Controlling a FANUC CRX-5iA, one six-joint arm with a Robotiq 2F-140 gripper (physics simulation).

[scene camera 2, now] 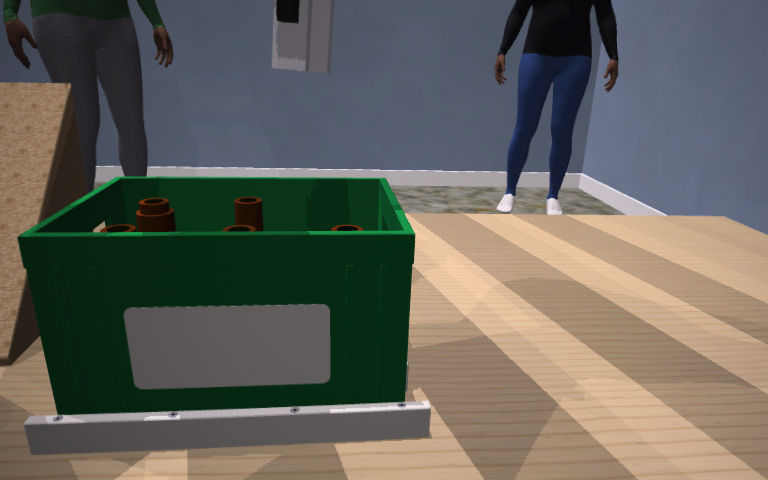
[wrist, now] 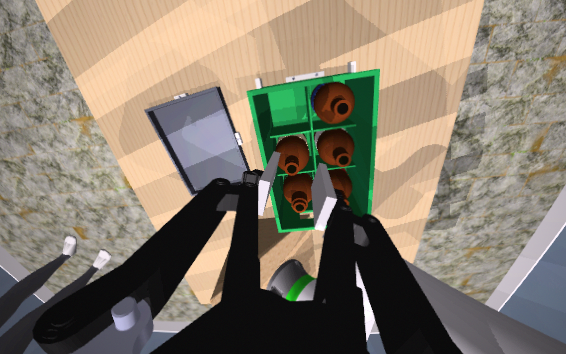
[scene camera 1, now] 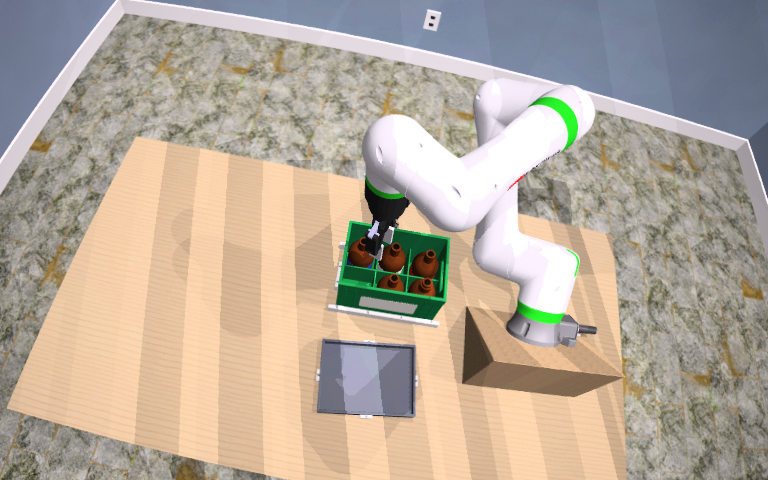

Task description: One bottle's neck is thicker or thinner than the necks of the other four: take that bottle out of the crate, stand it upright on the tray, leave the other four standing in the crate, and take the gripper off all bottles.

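Places are measured from the arm's base along level axes (x ahead, y down, z left), in metres.
Pixels of known places: gripper, fingertip midpoint: (scene camera 2: 302,71) (wrist: 296,170) (scene camera 1: 380,248); arm's base, origin of the base link: (wrist: 284,281) (scene camera 1: 532,334).
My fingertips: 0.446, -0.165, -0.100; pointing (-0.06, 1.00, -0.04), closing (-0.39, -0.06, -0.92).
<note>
For each thing: its top centre in the pictures, then the offset to it from my fingertips, as dx, dy, dz. "spot": a spot on its surface instead.
- green crate, middle of its top: (scene camera 2: 241,200) (wrist: 318,168) (scene camera 1: 396,259) -0.054, +0.108, -0.032
- middle bottle, middle of its top: (scene camera 2: 248,200) (wrist: 291,169) (scene camera 1: 394,278) -0.054, +0.120, +0.014
- right bottle, middle of its top: (scene camera 2: 153,201) (wrist: 299,207) (scene camera 1: 427,282) -0.140, +0.120, +0.012
- far middle neck, surface spot: (scene camera 2: 248,213) spot: -0.052, +0.129, +0.001
- tray, surface spot: (scene camera 1: 390,384) spot: -0.090, +0.278, +0.251
The green crate (scene camera 1: 348,300) (scene camera 2: 226,257) (wrist: 368,155) holds five brown bottles, all upright. In scene camera 1, three bottles (scene camera 1: 360,255) (scene camera 1: 391,259) (scene camera 1: 424,264) stand in the back row. The front row holds a middle bottle (scene camera 1: 390,284) and a right bottle (scene camera 1: 423,288) (scene camera 2: 155,219) (wrist: 298,189), with its left compartment empty. That right bottle's neck looks thicker, with a step below the mouth; the far middle neck (scene camera 2: 248,213) is plain. The tray (scene camera 1: 390,384) (wrist: 200,137) is empty. My gripper (scene camera 1: 382,243) (scene camera 2: 306,36) (wrist: 296,170) is partly open, empty and above the crate.
White rails (scene camera 1: 385,315) (scene camera 2: 226,428) lie along the crate's long sides. The arm stands on a wooden pedestal (scene camera 1: 543,376) (scene camera 2: 25,186) to the right in scene camera 1. Two people (scene camera 2: 90,73) (scene camera 2: 555,84) stand beyond the table in scene camera 2.
</note>
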